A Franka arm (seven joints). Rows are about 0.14 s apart.
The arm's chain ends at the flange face. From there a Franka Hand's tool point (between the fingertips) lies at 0.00 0.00 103.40 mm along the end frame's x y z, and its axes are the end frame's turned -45 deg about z.
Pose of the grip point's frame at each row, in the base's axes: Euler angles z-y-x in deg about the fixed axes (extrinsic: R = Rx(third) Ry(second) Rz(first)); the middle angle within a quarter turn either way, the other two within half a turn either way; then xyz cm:
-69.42, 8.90, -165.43, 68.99, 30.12, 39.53
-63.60, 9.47, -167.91, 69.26, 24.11, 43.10
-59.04, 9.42, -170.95, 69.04, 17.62, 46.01
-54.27, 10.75, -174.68, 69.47, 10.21, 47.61
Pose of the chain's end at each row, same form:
-24.42, 8.90, -165.43, 67.39, 27.55, 49.42
-18.60, 9.47, -167.91, 67.56, 21.97, 53.07
-14.04, 9.42, -170.95, 67.35, 16.02, 56.08
-9.27, 10.75, -174.68, 67.54, 9.27, 57.72

